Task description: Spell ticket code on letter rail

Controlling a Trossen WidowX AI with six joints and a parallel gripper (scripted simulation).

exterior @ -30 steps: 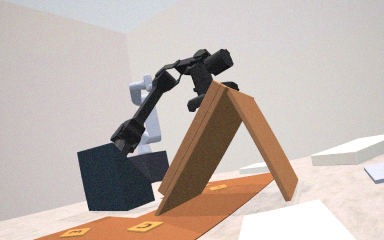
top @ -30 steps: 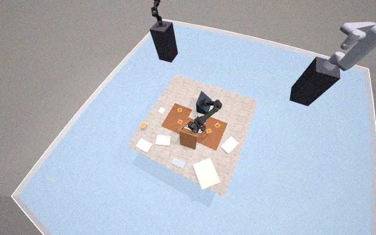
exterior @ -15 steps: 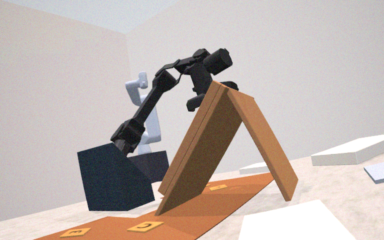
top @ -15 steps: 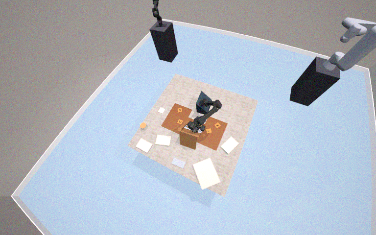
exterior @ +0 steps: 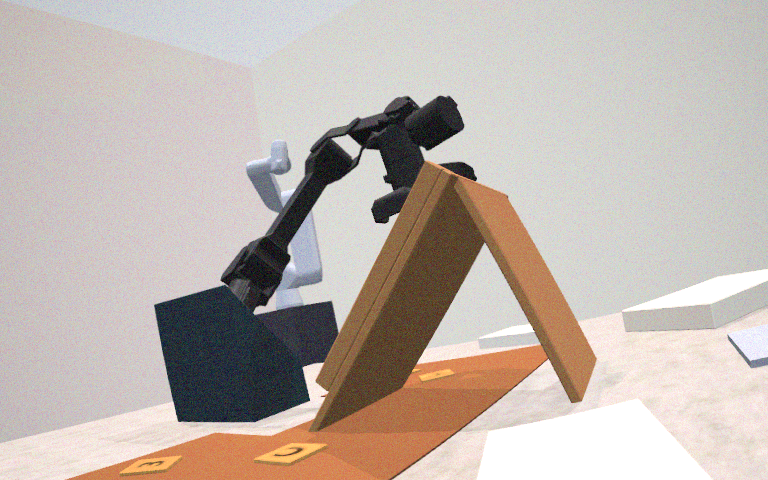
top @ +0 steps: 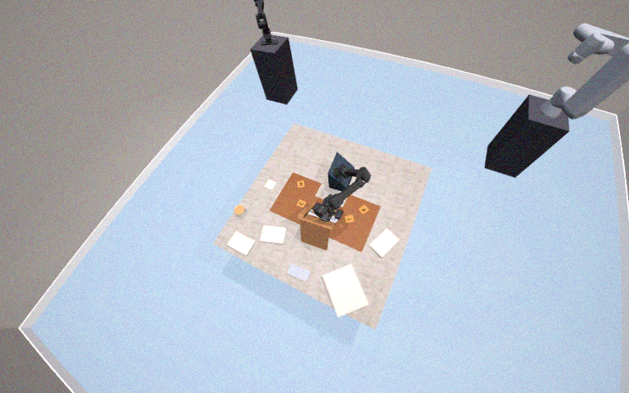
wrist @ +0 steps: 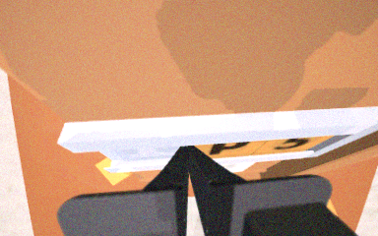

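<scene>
Now: the orange tile marked p 30 mm to the right of my gripper tip. Also, from my gripper tip: j tile (110 mm behind, 120 mm to the left, 170 mm below); white ticket (60 mm behind, 60 mm to the right, 80 mm below); orange tile marked 5 (10 mm ahead, 90 mm to the right).
</scene>
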